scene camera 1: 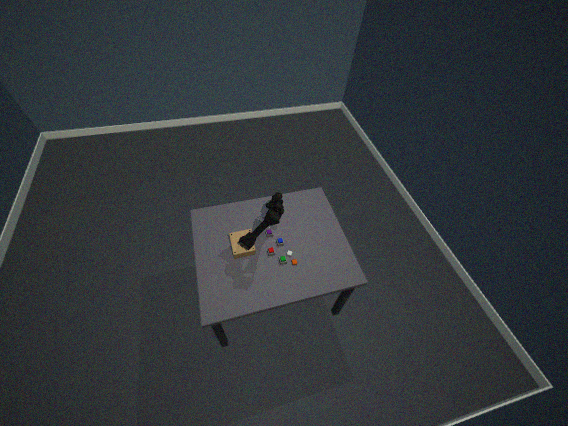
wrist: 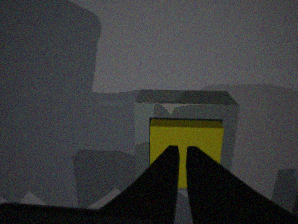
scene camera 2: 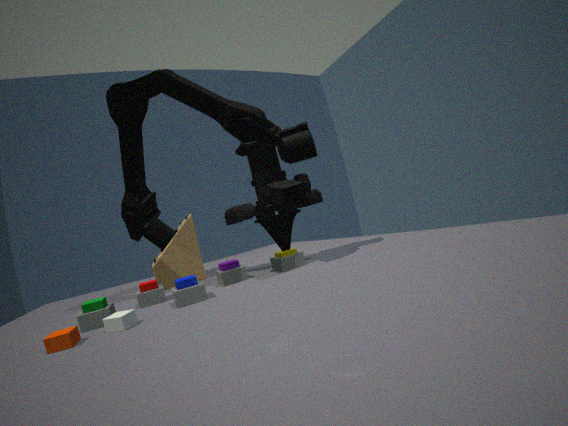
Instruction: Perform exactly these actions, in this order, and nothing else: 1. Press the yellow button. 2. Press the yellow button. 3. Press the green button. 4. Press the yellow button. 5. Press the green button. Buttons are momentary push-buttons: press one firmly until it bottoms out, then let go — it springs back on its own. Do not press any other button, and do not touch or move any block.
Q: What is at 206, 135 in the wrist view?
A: A yellow button.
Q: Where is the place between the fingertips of my gripper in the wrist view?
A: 181, 155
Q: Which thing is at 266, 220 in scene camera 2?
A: My gripper.
